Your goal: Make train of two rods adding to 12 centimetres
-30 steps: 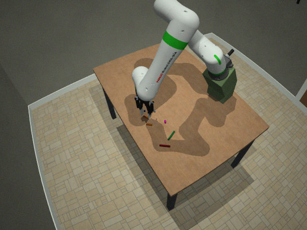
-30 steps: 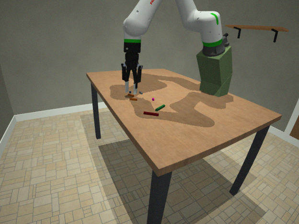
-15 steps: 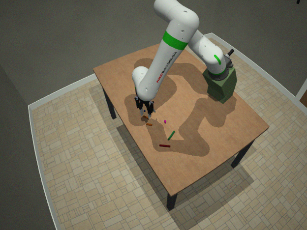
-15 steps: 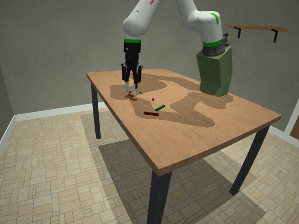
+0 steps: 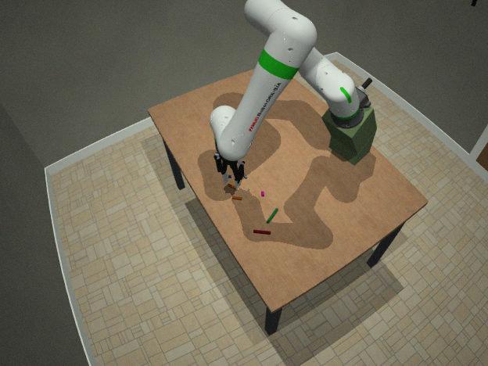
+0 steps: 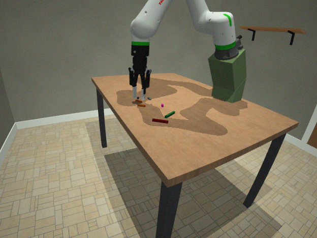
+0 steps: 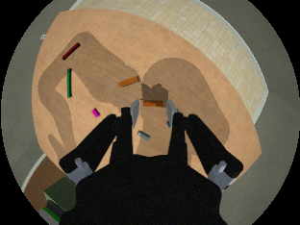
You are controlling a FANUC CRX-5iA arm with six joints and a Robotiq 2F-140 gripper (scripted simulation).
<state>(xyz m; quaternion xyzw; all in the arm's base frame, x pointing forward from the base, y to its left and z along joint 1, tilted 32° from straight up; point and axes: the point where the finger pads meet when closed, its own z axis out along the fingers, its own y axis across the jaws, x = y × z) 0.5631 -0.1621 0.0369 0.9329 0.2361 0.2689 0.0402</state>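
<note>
My gripper is now 90 mm past the magenta rod, 110 mm to the right of it and 50 mm above it. Also, from my hand: blue rod (20 mm behind, 60 mm to the right, 50 mm below); then green rod (50 mm behind, 230 mm to the left, 50 mm below); then grey rod (80 mm behind, 20 mm to the right, 50 mm below).
</note>
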